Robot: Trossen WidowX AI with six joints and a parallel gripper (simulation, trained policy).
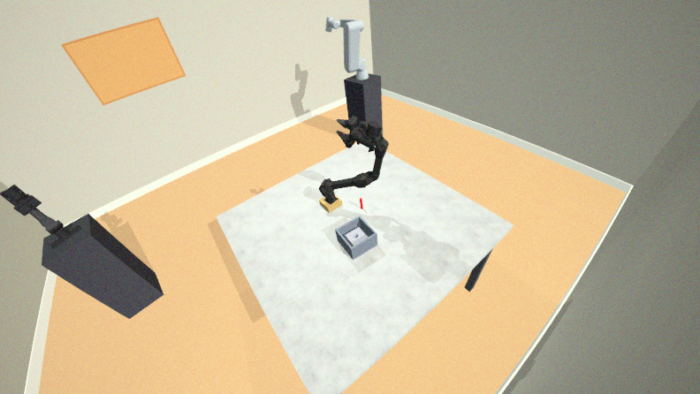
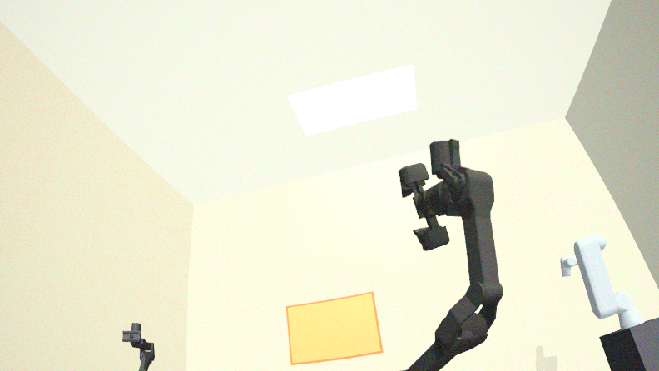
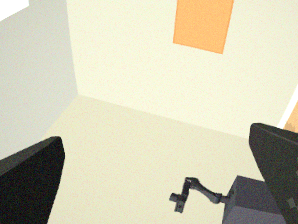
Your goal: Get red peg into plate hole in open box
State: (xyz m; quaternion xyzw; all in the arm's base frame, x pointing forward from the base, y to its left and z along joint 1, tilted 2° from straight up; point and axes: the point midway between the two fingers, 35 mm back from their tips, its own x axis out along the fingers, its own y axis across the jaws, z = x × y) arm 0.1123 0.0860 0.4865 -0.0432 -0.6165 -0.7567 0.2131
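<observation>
Right now my gripper tip is 11 cm short of the red peg, 1 cm to the right of it and 50 cm above it. Round my gripper tip: grey box: 27 cm ahead, 20 cm to the right, 51 cm below.
</observation>
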